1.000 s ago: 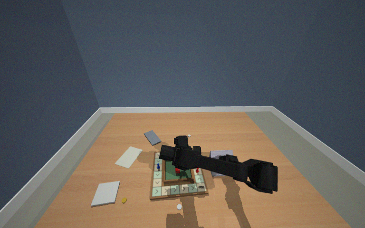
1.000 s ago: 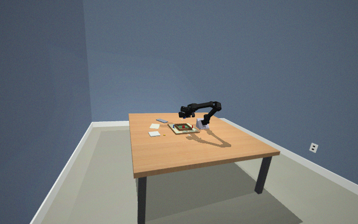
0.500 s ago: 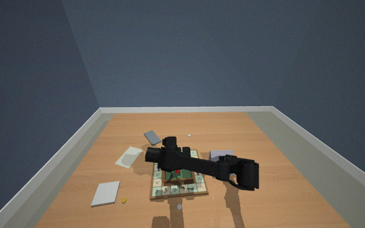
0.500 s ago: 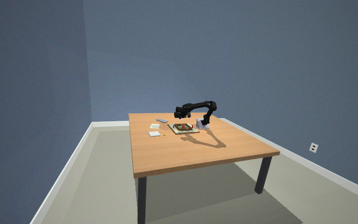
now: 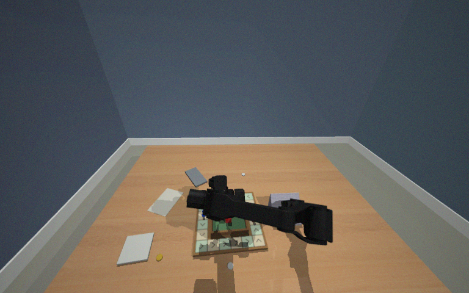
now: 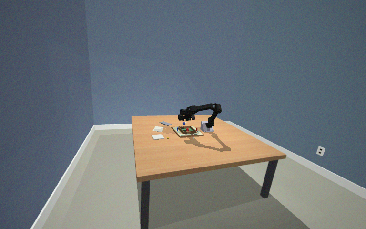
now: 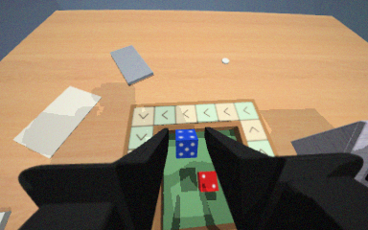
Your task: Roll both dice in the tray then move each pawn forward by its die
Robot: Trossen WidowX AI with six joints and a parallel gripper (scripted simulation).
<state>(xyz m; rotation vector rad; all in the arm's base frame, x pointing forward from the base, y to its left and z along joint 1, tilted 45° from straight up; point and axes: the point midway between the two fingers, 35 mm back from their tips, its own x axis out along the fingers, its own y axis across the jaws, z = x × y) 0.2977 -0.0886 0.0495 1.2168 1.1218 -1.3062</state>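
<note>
Right now the red pawn is 14 cm behind my gripper tip, 6 cm to the left of it and 9 cm below it. The rest, counted from my gripper tip: green tray 3 cm behind, 4 cm to the left, 11 cm below; yellow token 24 cm ahead, 16 cm to the left, 12 cm below; blue pawn 8 cm ahead, 1 cm to the left, 9 cm below.
</note>
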